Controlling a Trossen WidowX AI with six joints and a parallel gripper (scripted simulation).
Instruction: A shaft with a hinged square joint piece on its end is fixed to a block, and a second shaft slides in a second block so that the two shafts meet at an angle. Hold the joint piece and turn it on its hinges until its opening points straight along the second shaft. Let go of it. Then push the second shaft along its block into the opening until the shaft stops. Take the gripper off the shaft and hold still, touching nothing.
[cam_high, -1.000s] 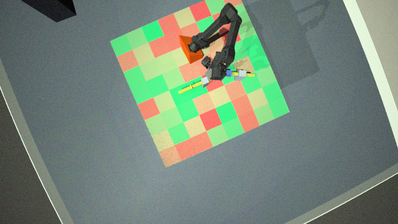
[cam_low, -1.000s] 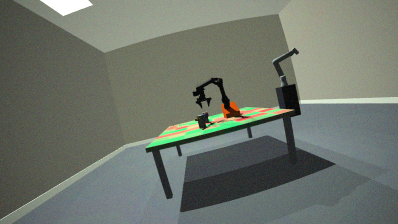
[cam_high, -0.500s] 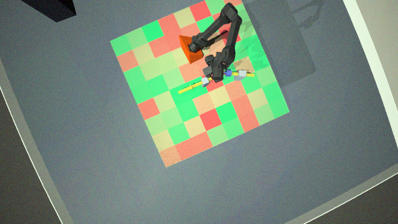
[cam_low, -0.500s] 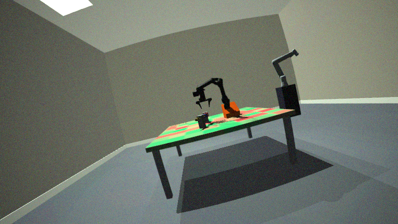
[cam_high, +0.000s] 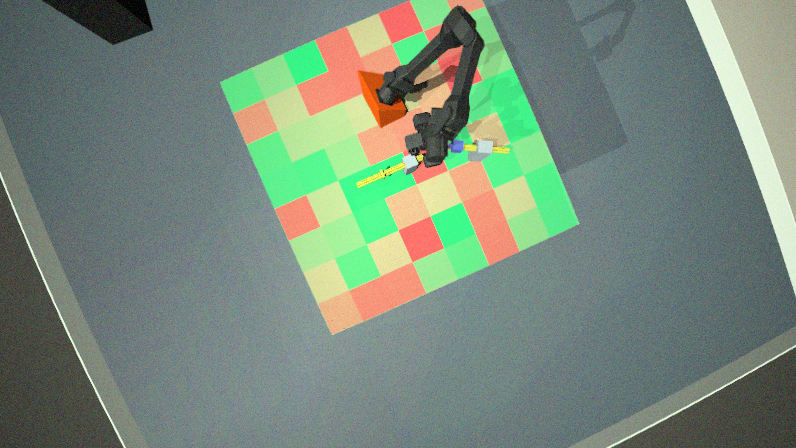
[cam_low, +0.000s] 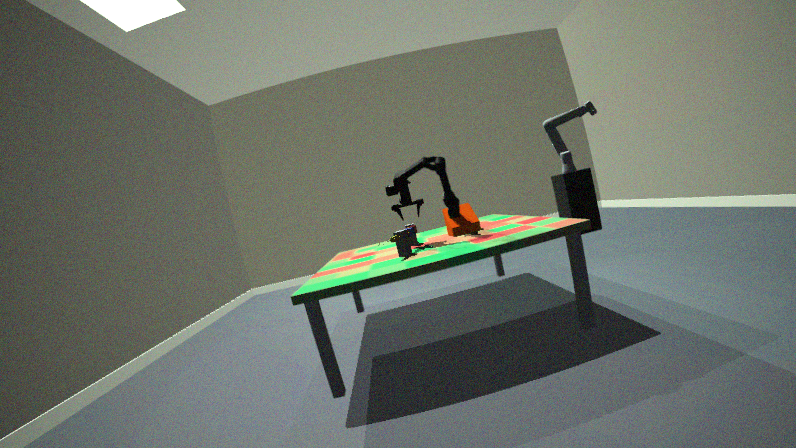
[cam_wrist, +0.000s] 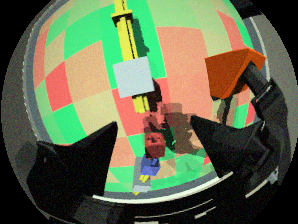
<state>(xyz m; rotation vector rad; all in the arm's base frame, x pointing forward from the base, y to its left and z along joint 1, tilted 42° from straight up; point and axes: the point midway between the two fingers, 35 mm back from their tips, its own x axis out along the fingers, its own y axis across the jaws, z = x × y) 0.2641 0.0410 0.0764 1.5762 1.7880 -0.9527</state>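
Right now my gripper tip is 9 cm to the right of the red square joint piece and 6 cm above it.
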